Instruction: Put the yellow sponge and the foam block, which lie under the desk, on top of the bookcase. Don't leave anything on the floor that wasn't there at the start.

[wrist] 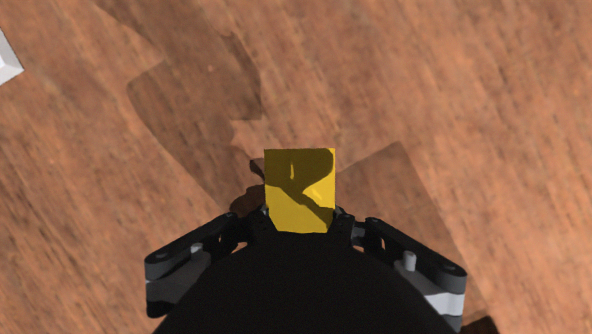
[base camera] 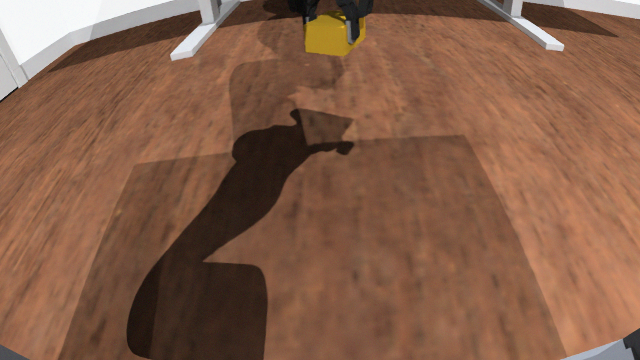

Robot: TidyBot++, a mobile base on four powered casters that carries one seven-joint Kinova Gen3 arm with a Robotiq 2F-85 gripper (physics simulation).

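Frame: origin at the arm's base, x back, y right, z up, level; centimetres.
Seen in the pictures: gripper, fingertip midpoint: (wrist: 300, 209) (base camera: 331, 39).
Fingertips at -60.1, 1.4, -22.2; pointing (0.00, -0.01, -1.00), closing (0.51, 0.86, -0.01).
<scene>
A point is followed by its place in that frame, as x, y, z.
The yellow sponge (base camera: 325, 41) {-57.6, 0.4, -21.6} (wrist: 300, 170) {-64.0, 3.6, -19.2} is a plain yellow block. It is at the top centre of the base camera view and in the middle of the wrist view. My gripper (base camera: 330, 31) {-60.1, 1.4, -22.2} (wrist: 300, 209) {-60.1, 1.4, -22.2} is shut on it, with one finger on each side, and holds it above the wooden floor. Part of the sponge is hidden behind the fingers and the palm. The foam block and the bookcase do not show in either view.
In the base camera view, a white desk foot (base camera: 192, 44) stands at the upper left and another desk foot (base camera: 539, 35) at the upper right. A white wall (base camera: 100, 12) {-187.8, -121.1, -25.4} runs behind the left one. A white corner piece (wrist: 7, 62) {-111.0, -39.6, -37.8} shows at the wrist view's left edge.
</scene>
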